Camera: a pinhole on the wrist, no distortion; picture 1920 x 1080 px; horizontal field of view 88.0 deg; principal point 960.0 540.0 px. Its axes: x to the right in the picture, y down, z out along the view. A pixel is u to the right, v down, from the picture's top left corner.
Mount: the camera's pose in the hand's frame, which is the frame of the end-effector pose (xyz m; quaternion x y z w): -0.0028 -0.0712 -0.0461 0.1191 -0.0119 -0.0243 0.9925
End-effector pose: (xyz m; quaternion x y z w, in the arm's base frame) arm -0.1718 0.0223 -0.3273 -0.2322 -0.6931 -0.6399 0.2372
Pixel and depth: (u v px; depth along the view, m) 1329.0 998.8 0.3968
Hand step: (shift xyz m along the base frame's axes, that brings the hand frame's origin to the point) -0.1187 0.3872 0.0660
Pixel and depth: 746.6 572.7 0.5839
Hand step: -0.0191 0.5058 -0.2690
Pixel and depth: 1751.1 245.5 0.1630
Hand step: -0.1986 0.0930 -0.0588
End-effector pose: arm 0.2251 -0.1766 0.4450 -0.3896 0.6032 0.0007 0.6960
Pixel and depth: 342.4 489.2 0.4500
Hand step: 0.3259 0.2165 0.3374
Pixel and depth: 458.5 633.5 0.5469
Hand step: 0.3978 0.3096 0.3037
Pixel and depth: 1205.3 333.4 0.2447
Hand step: 0.2500 -0.0507 0.0522
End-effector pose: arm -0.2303 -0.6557 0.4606 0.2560 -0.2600 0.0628 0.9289
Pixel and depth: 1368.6 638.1 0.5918
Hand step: -0.0119 -0.4251 0.4436
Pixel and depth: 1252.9 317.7 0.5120
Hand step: -0.0055 -0.4866 0.2412
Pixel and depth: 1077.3 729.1 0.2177
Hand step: -0.0426 -0.1616 0.1012
